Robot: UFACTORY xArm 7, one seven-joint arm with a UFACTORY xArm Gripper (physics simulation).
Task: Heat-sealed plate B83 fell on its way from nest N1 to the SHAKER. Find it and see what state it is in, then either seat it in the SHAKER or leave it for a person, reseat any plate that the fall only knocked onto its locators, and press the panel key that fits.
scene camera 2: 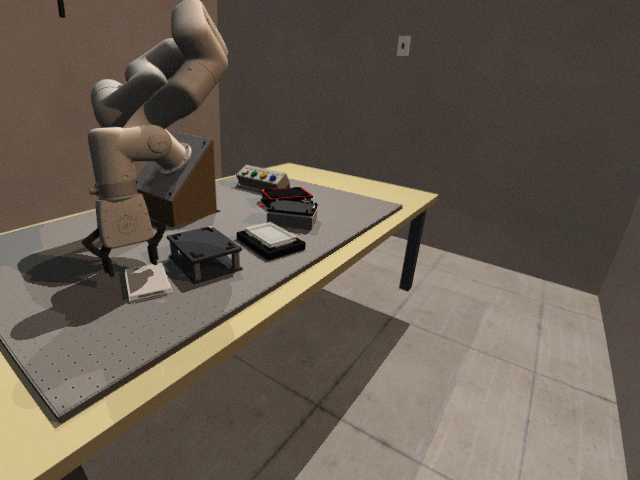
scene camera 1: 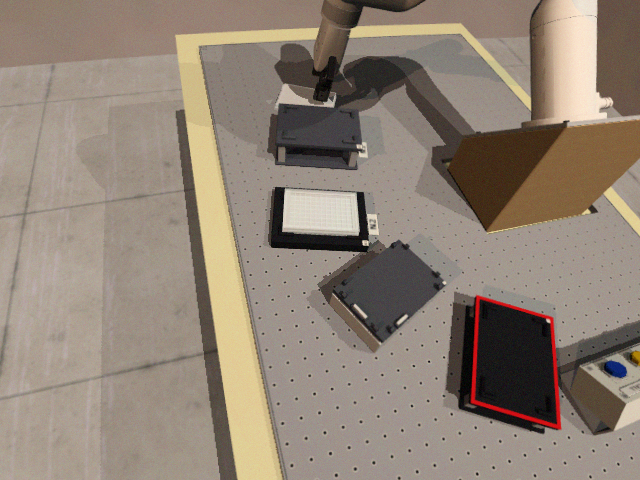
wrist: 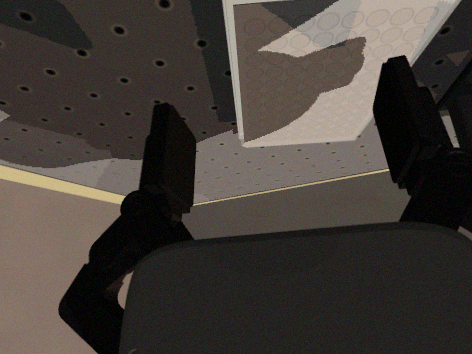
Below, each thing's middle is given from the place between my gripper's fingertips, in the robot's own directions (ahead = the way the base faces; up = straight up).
The red-rimmed black plate (scene camera 1: 508,349) lies 100 mm behind my hand, 660 mm to the left of it and 10 mm above it.
